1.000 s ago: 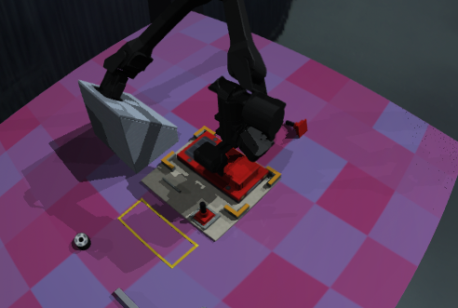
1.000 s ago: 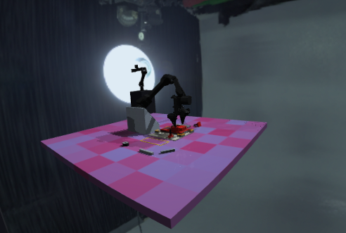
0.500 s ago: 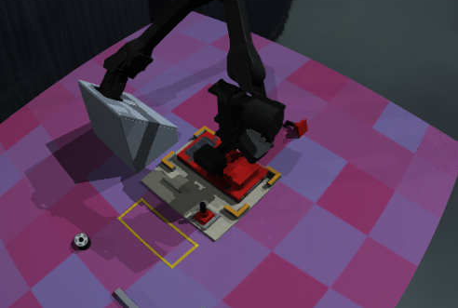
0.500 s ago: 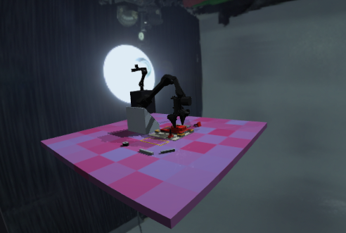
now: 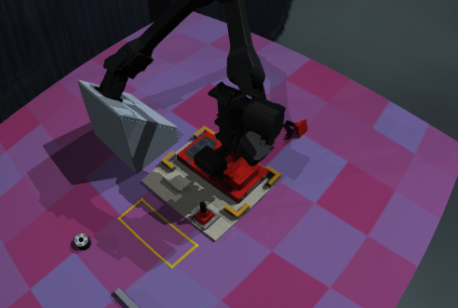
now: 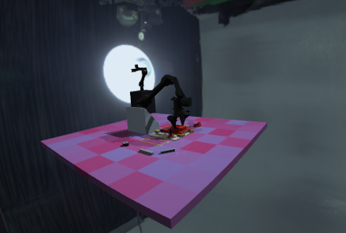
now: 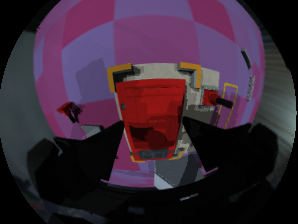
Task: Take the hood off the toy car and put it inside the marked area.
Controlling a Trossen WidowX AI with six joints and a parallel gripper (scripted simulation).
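Right now the red hood is right at my gripper tip. From my gripper tip the other things lie so: small wheel (39 cm to the right, 12 cm behind, 3 cm below); grey flat panel (17 cm to the left, 10 cm behind, 4 cm below); grey base plate (3 cm to the right, 3 cm below, 3 cm behind).
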